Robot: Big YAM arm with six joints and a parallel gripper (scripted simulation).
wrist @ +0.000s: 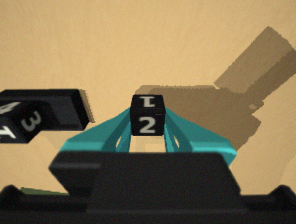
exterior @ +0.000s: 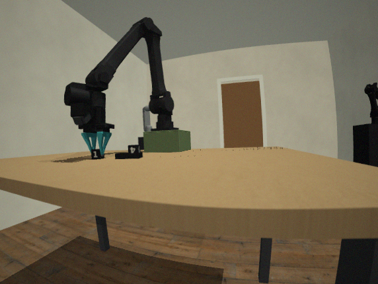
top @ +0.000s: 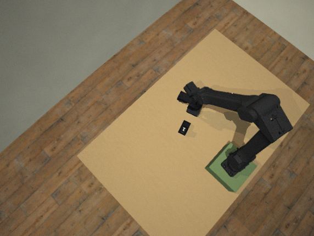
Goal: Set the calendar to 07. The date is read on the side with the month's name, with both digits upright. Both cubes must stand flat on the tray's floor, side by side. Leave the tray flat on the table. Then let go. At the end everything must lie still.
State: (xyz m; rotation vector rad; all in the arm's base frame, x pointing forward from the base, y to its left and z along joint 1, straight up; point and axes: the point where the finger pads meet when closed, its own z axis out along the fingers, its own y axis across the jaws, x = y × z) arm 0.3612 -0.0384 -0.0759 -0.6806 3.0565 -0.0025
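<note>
My hand is 10 mm above the digit cube. Round my hand: black calendar tray: 100 mm to the left, 50 mm behind, 10 mm below.
</note>
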